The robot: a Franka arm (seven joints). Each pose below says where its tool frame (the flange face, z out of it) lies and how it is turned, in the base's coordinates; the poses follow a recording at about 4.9 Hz.
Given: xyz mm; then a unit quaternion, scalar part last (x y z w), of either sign.
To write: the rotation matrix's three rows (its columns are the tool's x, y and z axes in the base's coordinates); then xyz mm. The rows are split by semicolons. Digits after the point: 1 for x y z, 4 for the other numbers.
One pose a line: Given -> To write
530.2 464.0 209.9 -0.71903 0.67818 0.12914 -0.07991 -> 0.0468 -0.9546 -0.2941; -0.9959 -0.0674 0.0602; -0.0773 0.2901 -0.9539; 530.2 464.0 209.9
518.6 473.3 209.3 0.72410 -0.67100 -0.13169 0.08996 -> 0.0648 -0.9481 -0.3114; -0.9954 -0.0833 0.0464; -0.0700 0.3070 -0.9491; 518.6 473.3 209.3
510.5 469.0 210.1 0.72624 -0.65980 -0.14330 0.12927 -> 0.0883 -0.9213 -0.3787; -0.9954 -0.0959 0.0013; -0.0376 0.3769 -0.9255; 510.5 469.0 210.1
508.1 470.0 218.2 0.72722 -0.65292 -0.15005 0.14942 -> 0.1024 -0.9048 -0.4134; -0.9945 -0.1027 -0.0214; -0.0231 0.4133 -0.9103; 508.1 470.0 218.2
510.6 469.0 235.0 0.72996 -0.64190 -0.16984 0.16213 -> 0.1182 -0.8820 -0.4561; -0.9922 -0.1234 -0.0187; -0.0398 0.4547 -0.8897; 510.6 469.0 235.0
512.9 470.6 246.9 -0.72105 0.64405 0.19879 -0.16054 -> 0.0914 -0.8650 -0.4935; -0.9926 -0.1189 0.0245; -0.0799 0.4876 -0.8694; 512.9 470.6 246.9
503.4 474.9 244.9 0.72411 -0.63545 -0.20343 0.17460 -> 0.1096 -0.8492 -0.5165; -0.9913 -0.1314 0.0057; -0.0727 0.5114 -0.8563; 503.4 474.9 244.9
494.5 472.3 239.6 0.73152 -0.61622 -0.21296 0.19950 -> 0.1498 -0.8166 -0.5574; -0.9865 -0.1609 -0.0294; -0.0657 0.5543 -0.8297; 494.5 472.3 239.6
